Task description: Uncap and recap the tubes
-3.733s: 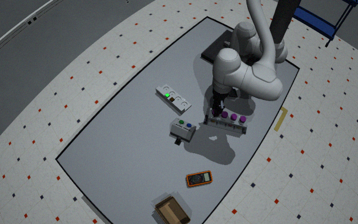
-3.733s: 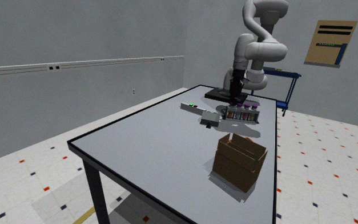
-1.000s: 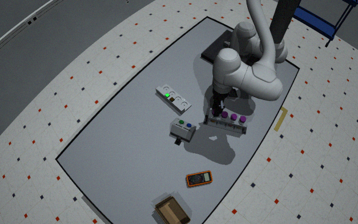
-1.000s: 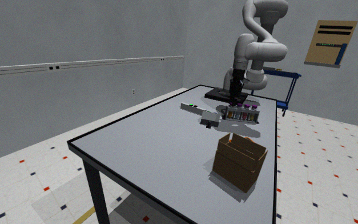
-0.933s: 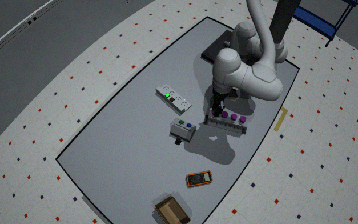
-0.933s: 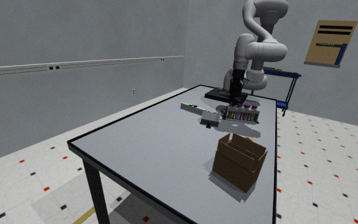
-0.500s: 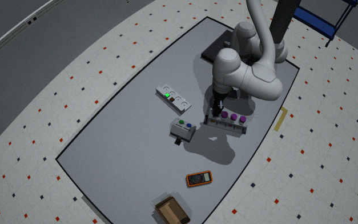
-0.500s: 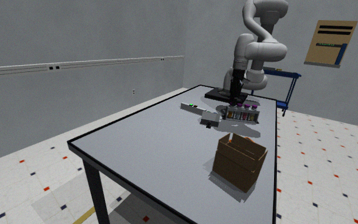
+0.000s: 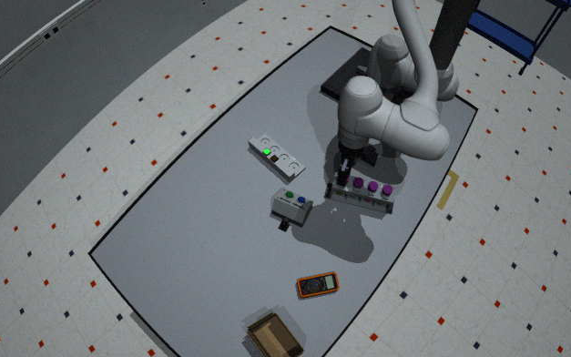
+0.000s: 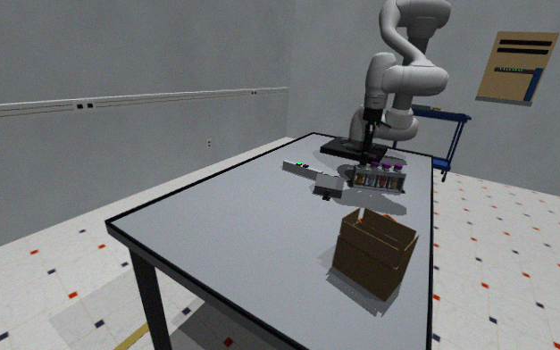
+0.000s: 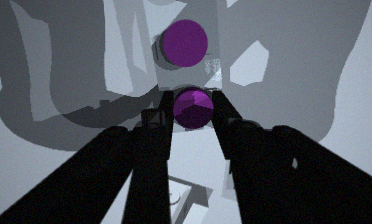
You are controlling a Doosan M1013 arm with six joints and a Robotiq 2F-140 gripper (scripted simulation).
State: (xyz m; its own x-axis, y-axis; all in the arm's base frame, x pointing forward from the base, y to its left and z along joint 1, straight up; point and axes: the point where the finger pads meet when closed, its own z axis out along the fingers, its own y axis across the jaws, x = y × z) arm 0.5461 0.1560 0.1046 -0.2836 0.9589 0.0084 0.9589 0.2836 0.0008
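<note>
Now: hand 2 cm past the purple cap, 5 cm to the right of it and 3 cm above it. Also, from my hand: green key 14 cm ahead, 12 cm to the right, 8 cm below; then blue key 13 cm ahead, 7 cm to the right, 8 cm below; then key housing 15 cm ahead, 9 cm to the right, 9 cm below.
</note>
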